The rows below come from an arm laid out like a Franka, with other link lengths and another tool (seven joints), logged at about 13 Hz.
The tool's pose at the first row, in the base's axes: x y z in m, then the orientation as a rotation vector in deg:
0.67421, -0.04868, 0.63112, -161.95, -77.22, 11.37
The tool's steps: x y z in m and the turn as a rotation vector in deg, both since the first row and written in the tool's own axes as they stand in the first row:
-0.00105, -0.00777, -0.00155, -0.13, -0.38, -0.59
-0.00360, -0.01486, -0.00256, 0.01, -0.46, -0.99
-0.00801, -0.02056, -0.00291, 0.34, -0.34, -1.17
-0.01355, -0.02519, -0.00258, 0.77, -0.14, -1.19
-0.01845, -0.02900, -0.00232, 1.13, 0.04, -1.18
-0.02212, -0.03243, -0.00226, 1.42, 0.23, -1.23
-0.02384, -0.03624, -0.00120, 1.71, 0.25, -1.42
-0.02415, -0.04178, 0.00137, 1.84, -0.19, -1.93
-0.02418, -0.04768, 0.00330, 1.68, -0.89, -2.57
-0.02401, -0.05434, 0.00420, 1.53, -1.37, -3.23
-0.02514, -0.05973, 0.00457, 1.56, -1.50, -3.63
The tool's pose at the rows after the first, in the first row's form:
0.66772, -0.04451, 0.63322, 161.69, 78.15, -11.83
0.66077, -0.04196, 0.63492, -161.34, -78.67, 12.03
0.65365, -0.04176, 0.63609, -160.91, -78.73, 12.06
0.64658, -0.04314, 0.63666, -160.49, -78.51, 12.03
0.64055, -0.04455, 0.63717, -160.15, -78.29, 12.00
0.63560, -0.04523, 0.63772, -159.83, -78.18, 11.90
0.63146, -0.04421, 0.63708, -159.45, -78.29, 12.05
0.62668, -0.04108, 0.63489, -159.09, -79.00, 12.75
0.62188, -0.03748, 0.63332, -158.92, -80.08, 13.65
0.61673, -0.03319, 0.63279, -158.67, -81.15, 14.24
0.61181, -0.03068, 0.63286, -158.37, -81.70, 14.44

